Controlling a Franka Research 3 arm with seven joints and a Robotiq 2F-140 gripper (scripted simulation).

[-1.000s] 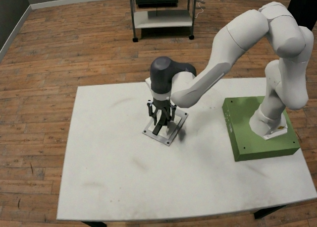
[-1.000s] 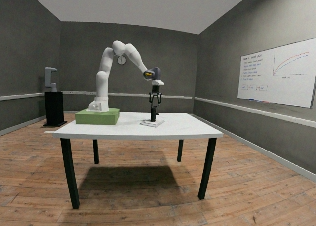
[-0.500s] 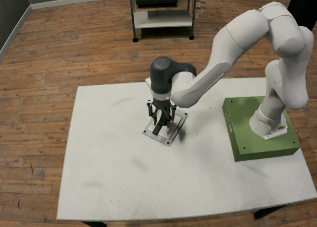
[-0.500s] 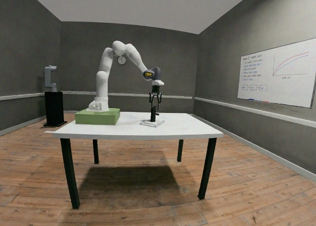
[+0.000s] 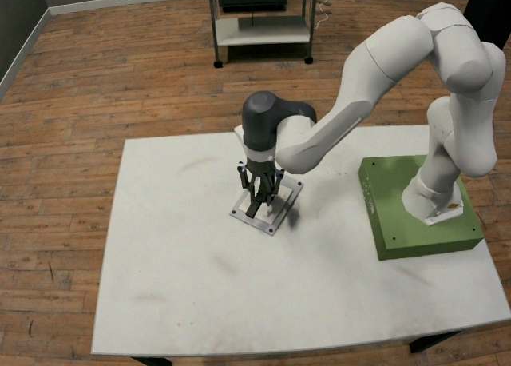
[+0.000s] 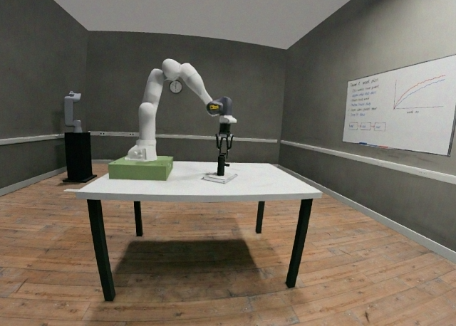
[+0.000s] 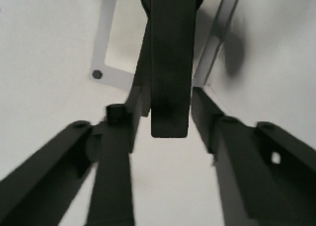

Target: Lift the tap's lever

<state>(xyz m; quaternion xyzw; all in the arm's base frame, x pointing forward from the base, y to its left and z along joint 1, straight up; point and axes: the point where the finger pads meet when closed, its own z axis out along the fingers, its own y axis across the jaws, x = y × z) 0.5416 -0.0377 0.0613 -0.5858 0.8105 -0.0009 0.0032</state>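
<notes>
Now: hand 3 cm to the left of the dark lever and 1 cm past it. From my hand the other things lie so: tap (6 cm to the right, 4 cm below, 1 cm behind).
</notes>
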